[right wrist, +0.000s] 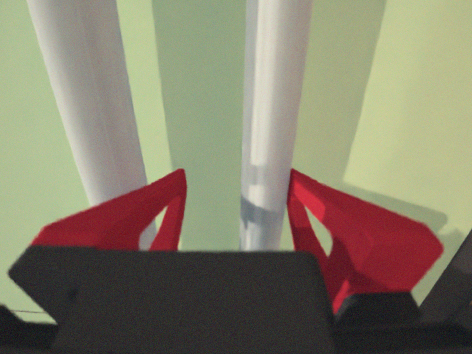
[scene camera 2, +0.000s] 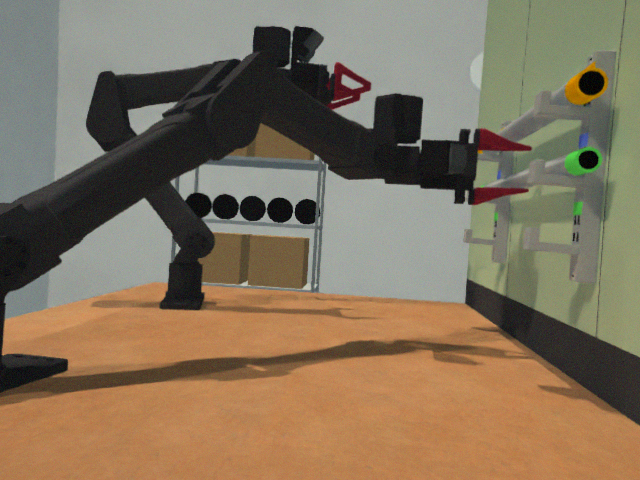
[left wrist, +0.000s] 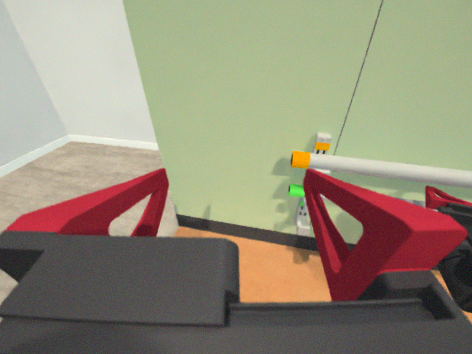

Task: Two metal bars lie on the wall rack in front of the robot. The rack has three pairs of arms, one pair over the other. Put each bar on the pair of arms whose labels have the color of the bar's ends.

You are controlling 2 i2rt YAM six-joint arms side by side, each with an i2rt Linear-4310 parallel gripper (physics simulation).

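Where they show: left gripper, fingertip midpoint: (scene camera 2: 365, 91) (left wrist: 235, 176); right gripper, fingertip midpoint: (right wrist: 235, 178) (left wrist: 421, 198); left arm's base, link origin: (scene camera 2: 183, 302).
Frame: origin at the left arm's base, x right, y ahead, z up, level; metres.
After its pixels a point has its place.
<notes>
The orange-ended bar (scene camera 2: 580, 88) @(x 0.609, y 0.424, z 0.317 m) (left wrist: 380, 167) @(x 0.255, y 0.501, z 0.332 m) (right wrist: 90, 100) @(x 0.415, y 0.463, z 0.317 m) lies on the top arms of the wall rack (scene camera 2: 587, 263) (left wrist: 303, 229), where an orange label (left wrist: 322, 146) @(x 0.163, y 0.548, z 0.349 m) shows. The green-ended bar (scene camera 2: 573, 162) @(x 0.608, y 0.424, z 0.242 m) (left wrist: 296, 191) @(x 0.127, y 0.532, z 0.252 m) (right wrist: 275, 100) @(x 0.415, y 0.467, z 0.246 m) lies on the middle arms, below a blue label (scene camera 2: 583, 139) @(x 0.564, y 0.459, z 0.274 m). A green label (scene camera 2: 577, 208) @(x 0.563, y 0.459, z 0.198 m) marks the empty bottom arms. My right gripper (scene camera 2: 528, 169) @(x 0.374, y 0.497, z 0.260 m) (right wrist: 235, 178) @(x 0.374, y 0.497, z 0.260 m) is partly open, one finger above and one below the green-ended bar, which is close to the lower finger. My left gripper (scene camera 2: 363, 88) @(x -0.001, y 0.331, z 0.436 m) (left wrist: 235, 176) @(x -0.001, y 0.331, z 0.436 m) is open and empty, away from the rack.
The green wall (scene camera 2: 542, 289) @(x 0.395, y 0.518, z 0.092 m) stands behind the rack, with a dark strip (scene camera 2: 547, 320) @(x 0.425, y 0.511, z 0.053 m) at its foot. The orange-brown table (scene camera 2: 310, 413) @(x 0.687, y 0.155, z 0.000 m) lies below both arms. A shelf unit (scene camera 2: 316, 258) with boxes (scene camera 2: 279, 260) stands in the background.
</notes>
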